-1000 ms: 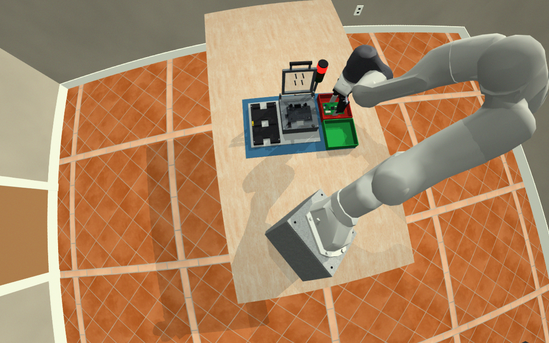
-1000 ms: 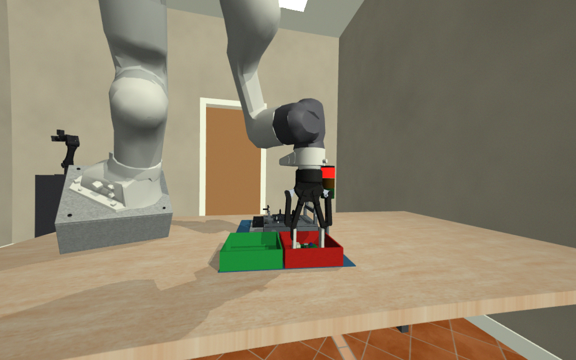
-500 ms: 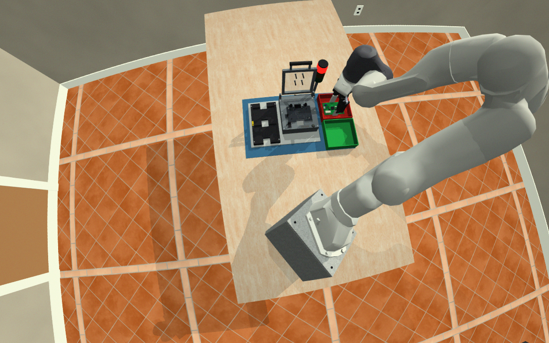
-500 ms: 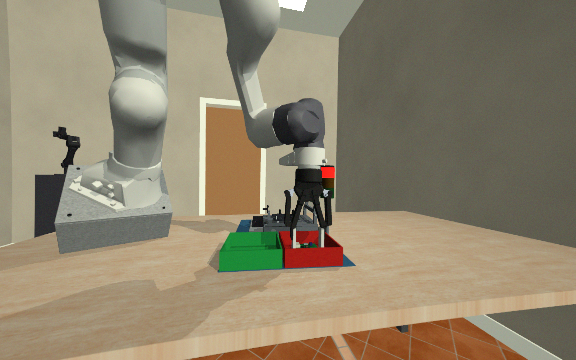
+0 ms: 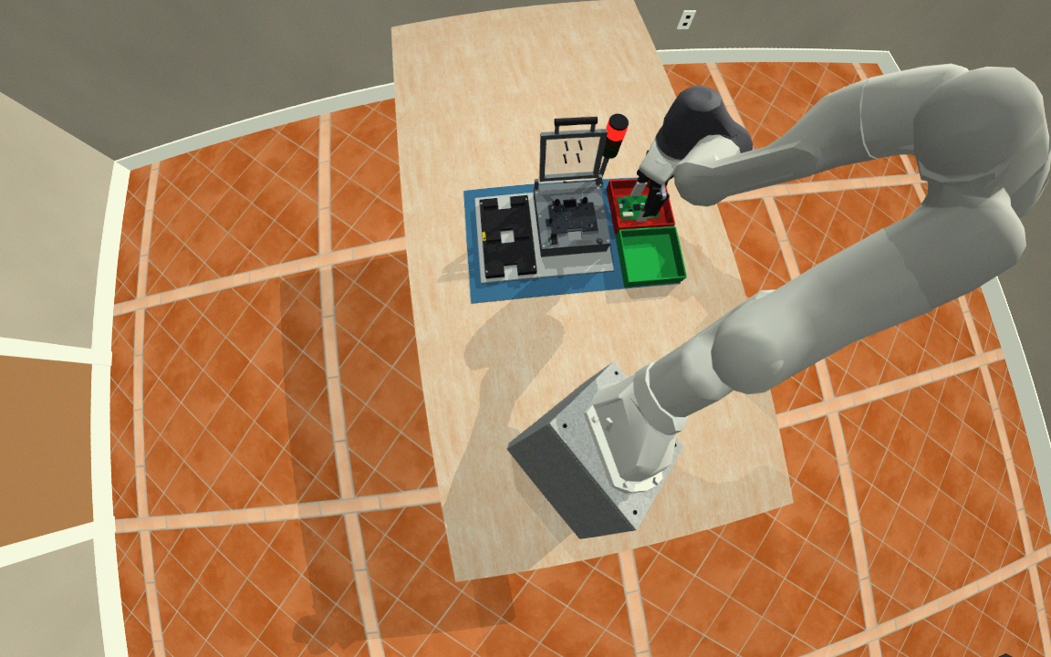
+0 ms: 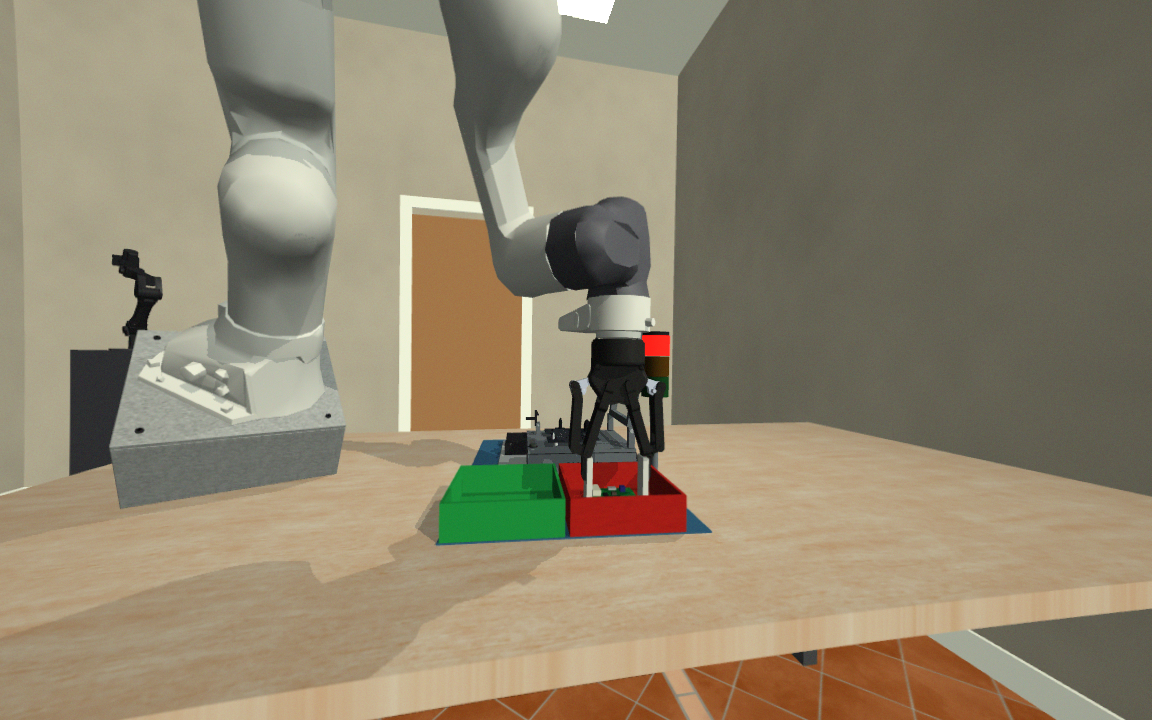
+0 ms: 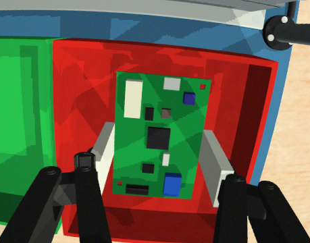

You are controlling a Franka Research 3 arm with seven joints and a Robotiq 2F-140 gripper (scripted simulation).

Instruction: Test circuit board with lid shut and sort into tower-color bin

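The red bin lies 20 mm below my hand. The rest, counted from my hand: green bin (150 mm behind, 10 mm to the left, 20 mm below); then tester plate (30 mm behind, 210 mm to the left, 30 mm above); then green circuit board (20 mm below).
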